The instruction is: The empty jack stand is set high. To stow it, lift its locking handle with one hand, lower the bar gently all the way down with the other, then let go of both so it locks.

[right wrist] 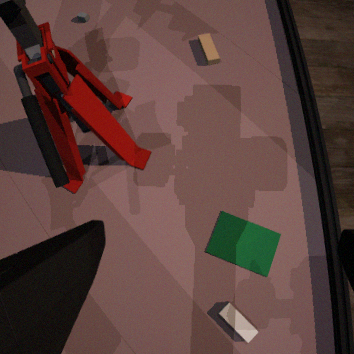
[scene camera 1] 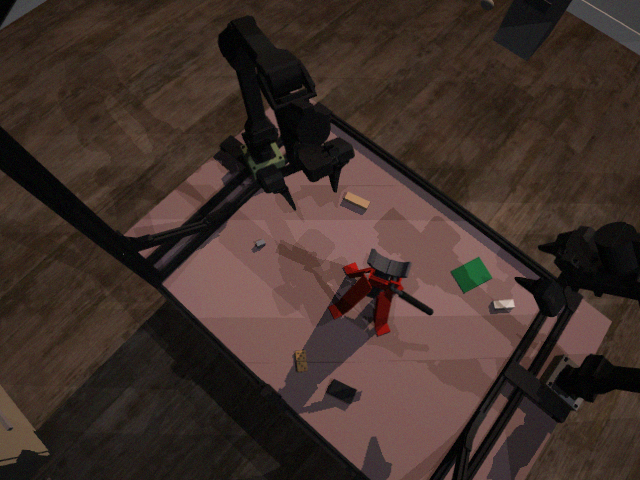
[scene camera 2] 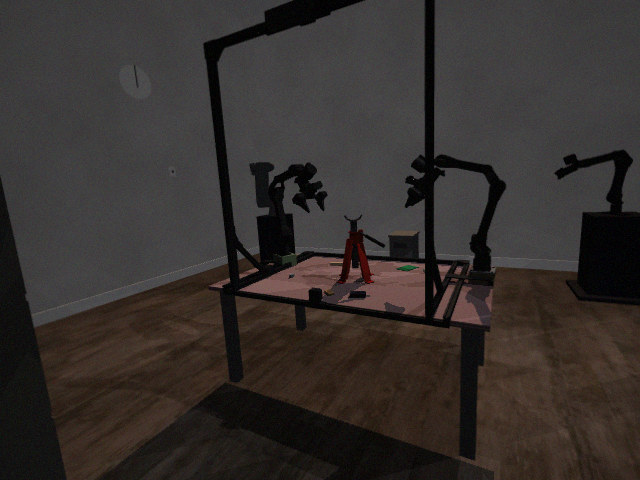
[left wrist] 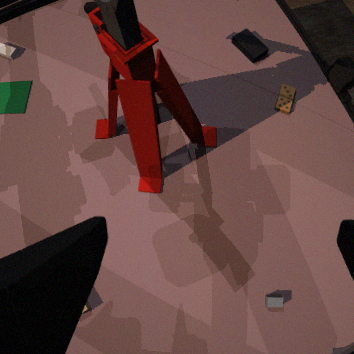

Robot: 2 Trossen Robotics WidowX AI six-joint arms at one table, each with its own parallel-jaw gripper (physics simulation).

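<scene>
The red jack stand (scene camera 1: 382, 310) (scene camera 2: 348, 255) (left wrist: 137, 105) (right wrist: 102, 120) stands upright mid-table. Its grey bar with curved saddle (scene camera 1: 388, 264) (scene camera 2: 353, 225) (left wrist: 121, 22) (right wrist: 21, 27) sticks up from the top. Its black locking handle (scene camera 1: 416, 302) (scene camera 2: 374, 240) (right wrist: 44, 140) slopes down and outward to the right in both scene views. My left gripper (scene camera 1: 314, 199) (scene camera 2: 315, 209) (left wrist: 223, 230) is open and empty, above the table left of the stand. My right gripper (scene camera 1: 528, 263) (right wrist: 222, 237) is open and empty, above the table on the right. Neither touches the stand.
A green square (scene camera 1: 470, 274) (right wrist: 243, 244) and a white block (scene camera 1: 503, 304) (right wrist: 239, 322) lie right of the stand. A tan block (scene camera 1: 356, 200), small grey block (scene camera 1: 260, 243), domino (scene camera 1: 300, 360) and black box (scene camera 1: 341, 391) lie around it. Black frame posts (scene camera 2: 429, 129) rise from the table edge.
</scene>
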